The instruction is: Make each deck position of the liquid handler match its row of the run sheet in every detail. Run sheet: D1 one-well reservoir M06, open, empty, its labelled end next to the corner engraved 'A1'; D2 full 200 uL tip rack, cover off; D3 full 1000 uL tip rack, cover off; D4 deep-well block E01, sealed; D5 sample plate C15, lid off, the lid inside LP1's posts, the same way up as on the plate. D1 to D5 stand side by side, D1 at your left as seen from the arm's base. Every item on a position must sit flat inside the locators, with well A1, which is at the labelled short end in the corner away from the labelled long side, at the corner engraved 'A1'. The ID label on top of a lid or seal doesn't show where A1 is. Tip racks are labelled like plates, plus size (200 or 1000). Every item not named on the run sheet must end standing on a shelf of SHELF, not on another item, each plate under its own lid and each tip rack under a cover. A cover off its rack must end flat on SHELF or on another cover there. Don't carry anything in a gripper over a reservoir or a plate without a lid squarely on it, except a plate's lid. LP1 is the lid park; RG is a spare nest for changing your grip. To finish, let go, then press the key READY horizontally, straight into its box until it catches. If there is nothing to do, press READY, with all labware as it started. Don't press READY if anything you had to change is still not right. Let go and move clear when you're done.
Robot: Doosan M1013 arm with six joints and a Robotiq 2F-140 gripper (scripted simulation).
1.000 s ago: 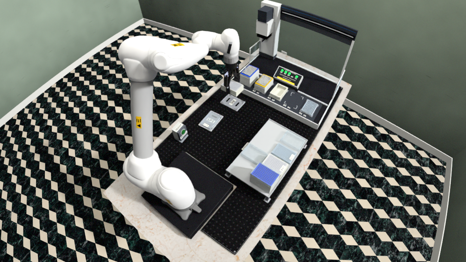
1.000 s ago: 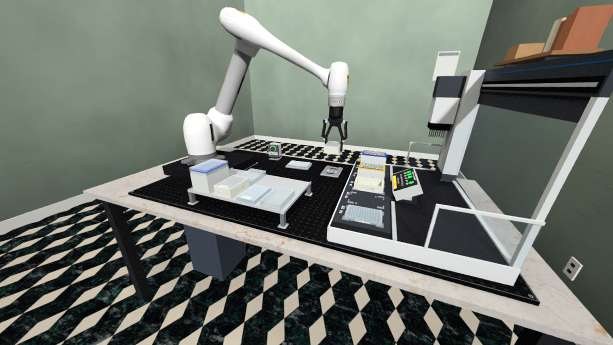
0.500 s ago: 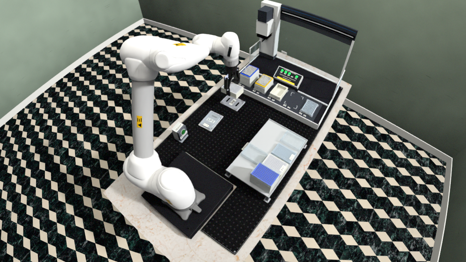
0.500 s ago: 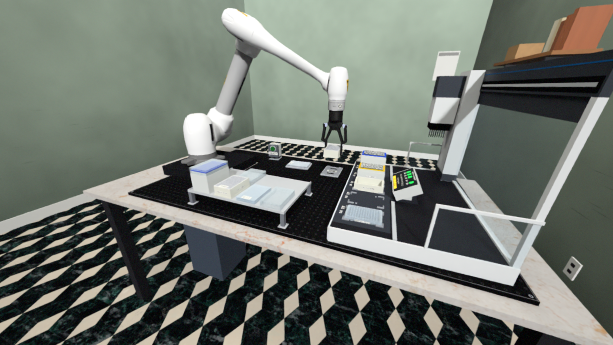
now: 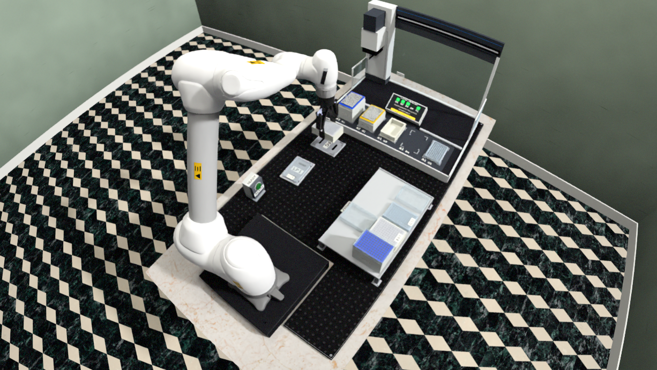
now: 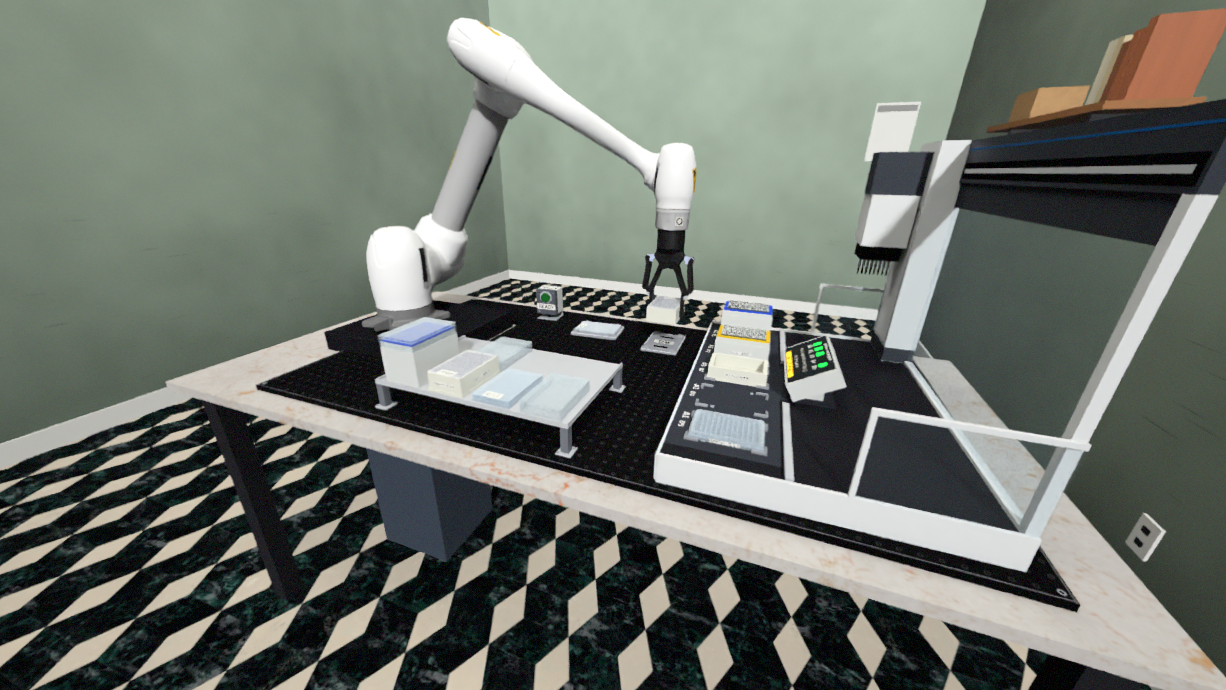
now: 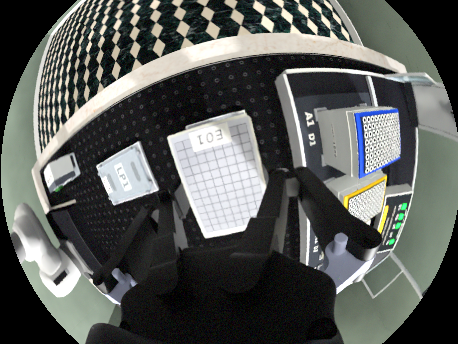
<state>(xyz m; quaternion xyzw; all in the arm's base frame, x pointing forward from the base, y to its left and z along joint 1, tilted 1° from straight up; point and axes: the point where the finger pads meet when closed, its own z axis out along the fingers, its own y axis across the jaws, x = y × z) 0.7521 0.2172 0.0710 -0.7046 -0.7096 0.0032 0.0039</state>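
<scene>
My gripper is now 120 mm above the grey RG nest. From my hand the other things lie so: yellow-rimmed tip rack 220 mm ahead, 120 mm to the right, 30 mm below; then clear lid 220 mm behind, 20 mm to the left, 100 mm below; then blue-rimmed tip rack 220 mm ahead.
</scene>
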